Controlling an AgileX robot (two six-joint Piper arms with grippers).
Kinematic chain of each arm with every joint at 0, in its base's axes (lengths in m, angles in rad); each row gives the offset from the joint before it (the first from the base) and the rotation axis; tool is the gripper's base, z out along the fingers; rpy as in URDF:
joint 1: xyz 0 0 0.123 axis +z
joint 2: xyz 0 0 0 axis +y
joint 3: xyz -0.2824 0 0.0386 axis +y
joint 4: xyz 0.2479 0 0.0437 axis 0.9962 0 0.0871
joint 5: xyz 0 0 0 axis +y
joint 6: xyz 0.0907 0 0.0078 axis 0.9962 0 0.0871
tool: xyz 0 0 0 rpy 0 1.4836 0
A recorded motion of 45 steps. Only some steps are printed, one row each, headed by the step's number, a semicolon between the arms.
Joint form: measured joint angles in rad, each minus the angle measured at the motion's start. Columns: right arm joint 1, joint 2, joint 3, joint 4, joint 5, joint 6; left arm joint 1, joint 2, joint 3, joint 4, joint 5, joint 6.
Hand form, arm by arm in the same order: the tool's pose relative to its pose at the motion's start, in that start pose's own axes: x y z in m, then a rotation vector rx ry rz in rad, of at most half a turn. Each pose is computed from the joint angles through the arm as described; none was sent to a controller.
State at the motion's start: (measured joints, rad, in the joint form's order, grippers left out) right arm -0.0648 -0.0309 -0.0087 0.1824 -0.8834 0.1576; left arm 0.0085 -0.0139 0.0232 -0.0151 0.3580 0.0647
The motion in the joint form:
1: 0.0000 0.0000 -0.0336 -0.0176 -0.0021 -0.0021; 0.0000 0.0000 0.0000 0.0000 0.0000 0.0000
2: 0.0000 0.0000 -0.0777 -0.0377 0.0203 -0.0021; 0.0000 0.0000 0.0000 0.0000 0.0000 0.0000
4: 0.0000 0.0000 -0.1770 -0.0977 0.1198 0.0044; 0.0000 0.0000 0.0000 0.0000 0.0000 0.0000
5: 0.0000 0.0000 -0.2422 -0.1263 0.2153 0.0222; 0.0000 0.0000 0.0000 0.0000 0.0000 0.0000
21: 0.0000 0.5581 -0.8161 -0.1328 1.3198 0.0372; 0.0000 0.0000 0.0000 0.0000 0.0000 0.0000
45: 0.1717 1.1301 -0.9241 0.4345 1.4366 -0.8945; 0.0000 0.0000 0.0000 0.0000 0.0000 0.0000
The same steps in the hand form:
1: -0.0085 0.0045 0.0058 -0.0226 -0.0321 -0.0088; 0.0000 0.0000 0.0000 0.0000 0.0000 0.0000
2: -0.0178 0.0098 0.0130 -0.0453 -0.0499 -0.0166; 0.0000 0.0000 0.0000 0.0000 0.0000 0.0000
4: -0.0352 0.0218 0.0279 -0.0952 -0.0412 -0.0445; 0.0000 0.0000 0.0000 0.0000 0.0000 0.0000
5: -0.0450 0.0281 0.0367 -0.1111 -0.0071 -0.0472; 0.0000 0.0000 0.0000 0.0000 0.0000 0.0000
21: 0.0086 0.0343 0.1453 0.1259 1.0552 -0.0941; 0.0000 0.0000 0.0000 0.0000 0.0000 0.0000
45: 0.1656 0.0603 0.1579 -0.4774 1.5772 -0.1823; 0.0000 0.0000 0.0000 0.0000 0.0000 0.0000

